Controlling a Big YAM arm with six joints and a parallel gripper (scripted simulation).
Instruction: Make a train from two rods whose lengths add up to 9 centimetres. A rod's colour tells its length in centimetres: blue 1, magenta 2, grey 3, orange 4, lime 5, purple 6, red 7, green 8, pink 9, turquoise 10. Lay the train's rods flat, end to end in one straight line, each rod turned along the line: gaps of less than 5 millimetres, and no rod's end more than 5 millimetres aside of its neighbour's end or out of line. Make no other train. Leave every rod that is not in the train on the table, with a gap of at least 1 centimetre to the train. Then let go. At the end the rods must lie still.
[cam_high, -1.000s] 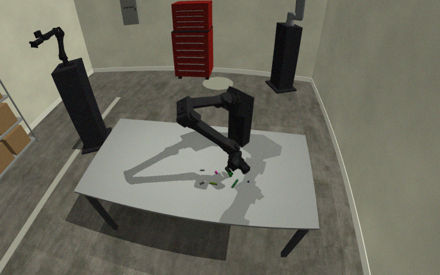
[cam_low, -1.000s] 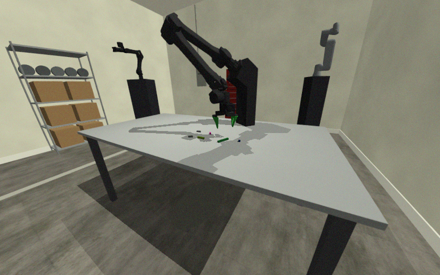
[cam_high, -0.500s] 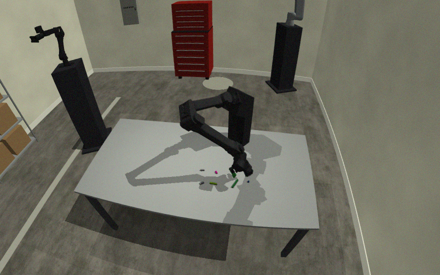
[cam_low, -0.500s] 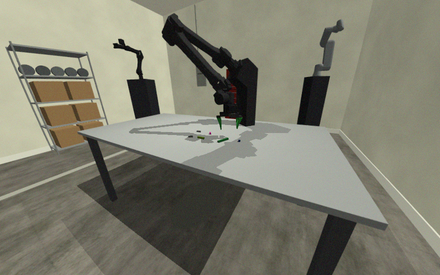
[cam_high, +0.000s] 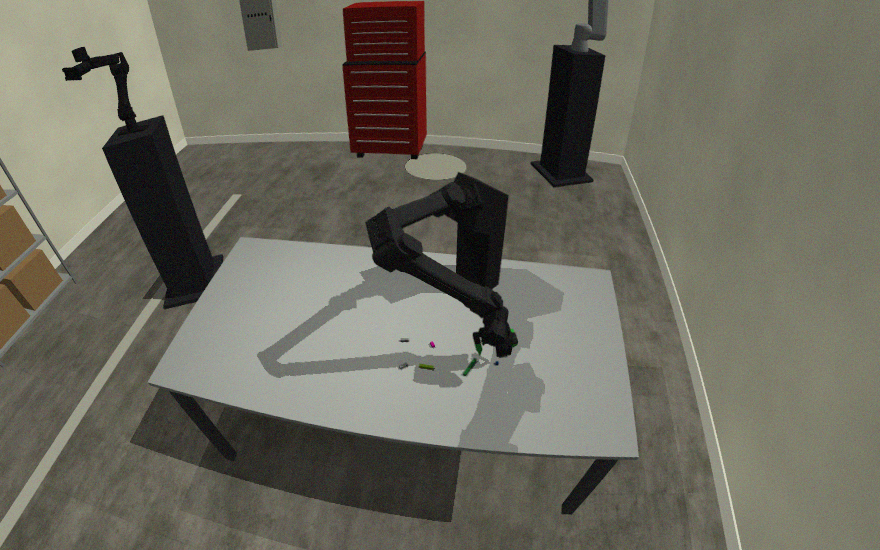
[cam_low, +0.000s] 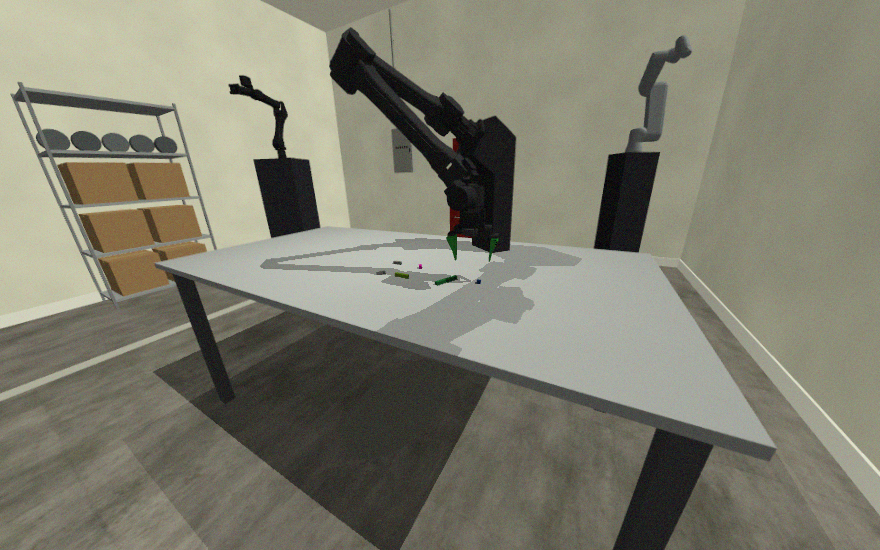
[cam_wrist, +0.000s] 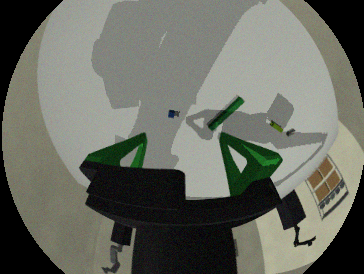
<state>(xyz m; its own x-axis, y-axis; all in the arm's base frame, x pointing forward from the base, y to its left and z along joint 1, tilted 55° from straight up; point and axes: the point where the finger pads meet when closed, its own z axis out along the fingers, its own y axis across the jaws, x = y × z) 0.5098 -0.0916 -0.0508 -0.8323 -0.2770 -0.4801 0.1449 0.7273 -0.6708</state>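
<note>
Right now the blue rod is 70 mm below my hand, 20 mm to the left of it and 10 mm ahead of it. The rest, counted from my hand: magenta rod: 170 mm to the right, 150 mm behind, 70 mm below; then green rod: 80 mm to the right, 70 mm below, 10 mm behind; then lime rod: 220 mm to the right, 70 mm below, 60 mm behind.
</note>
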